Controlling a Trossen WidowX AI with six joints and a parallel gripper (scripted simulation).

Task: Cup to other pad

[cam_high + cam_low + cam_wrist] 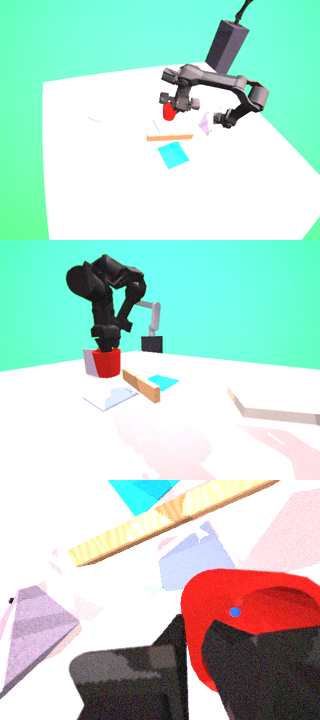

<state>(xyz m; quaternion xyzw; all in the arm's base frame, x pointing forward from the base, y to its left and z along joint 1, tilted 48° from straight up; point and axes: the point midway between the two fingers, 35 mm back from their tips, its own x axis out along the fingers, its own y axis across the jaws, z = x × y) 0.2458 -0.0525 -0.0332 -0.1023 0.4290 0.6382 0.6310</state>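
Now: gripper tip 4 cm short of the blue marble, 3 cm to the left of it and 2 cm above it. Also, from my gripper tip: cyan pad (6 cm ahead, 16 cm to the left, 11 cm below); wooden bar (4 cm ahead, 8 cm to the left, 9 cm below); red cup (3 cm ahead, 2 cm to the right).
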